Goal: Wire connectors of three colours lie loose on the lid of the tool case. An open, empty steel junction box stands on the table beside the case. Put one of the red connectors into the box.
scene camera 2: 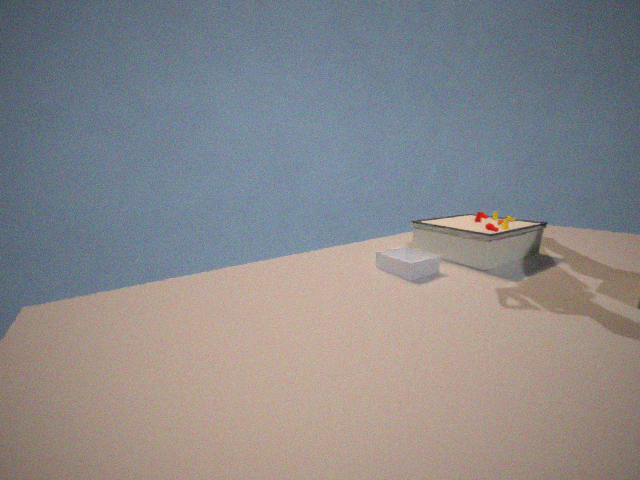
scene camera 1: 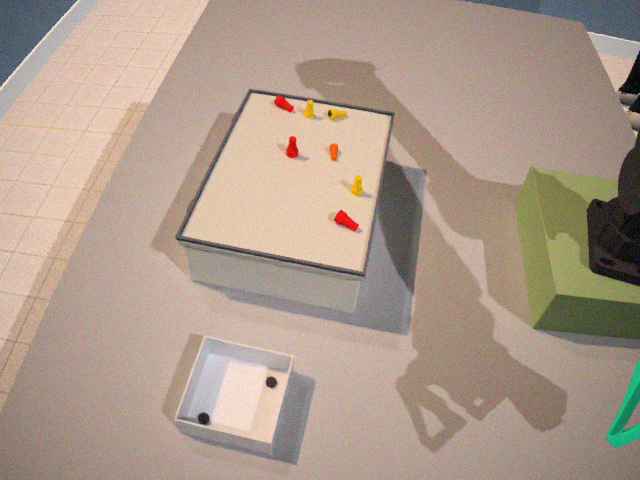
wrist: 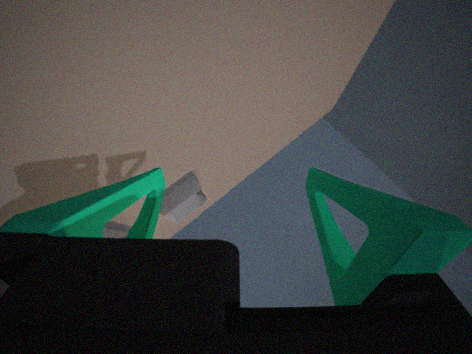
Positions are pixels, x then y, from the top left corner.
A junction box (scene camera 1: 235, 395) is 62 cm from the lens. A tool case (scene camera 1: 262, 222) is 65 cm from the lens.
